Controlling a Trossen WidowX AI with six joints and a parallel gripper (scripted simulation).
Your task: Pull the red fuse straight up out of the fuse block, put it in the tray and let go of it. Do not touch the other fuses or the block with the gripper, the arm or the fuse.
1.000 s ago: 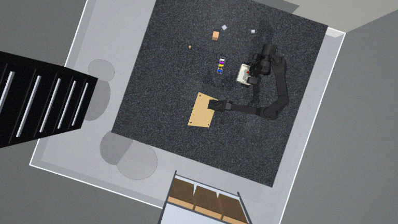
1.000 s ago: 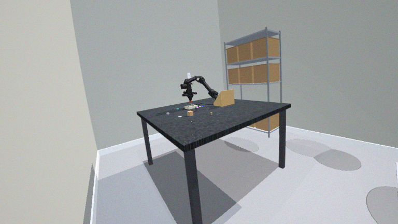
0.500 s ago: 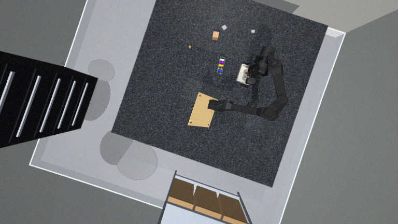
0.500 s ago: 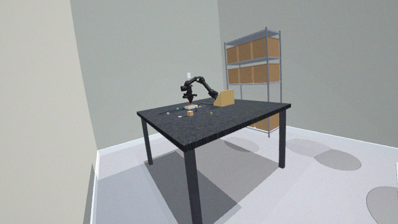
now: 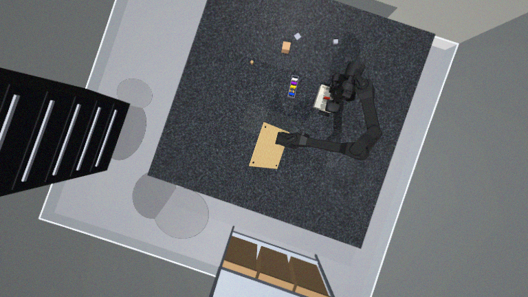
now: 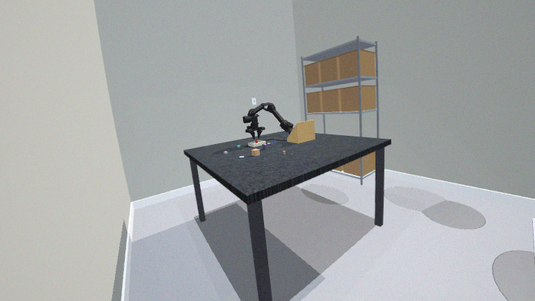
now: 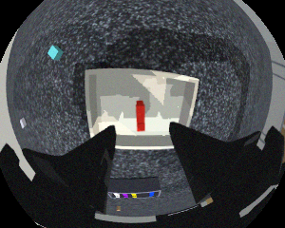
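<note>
Right now my gripper tip is 30 mm above the red fuse. From my gripper tip the other things lie so: cream tray 50 mm below.
</note>
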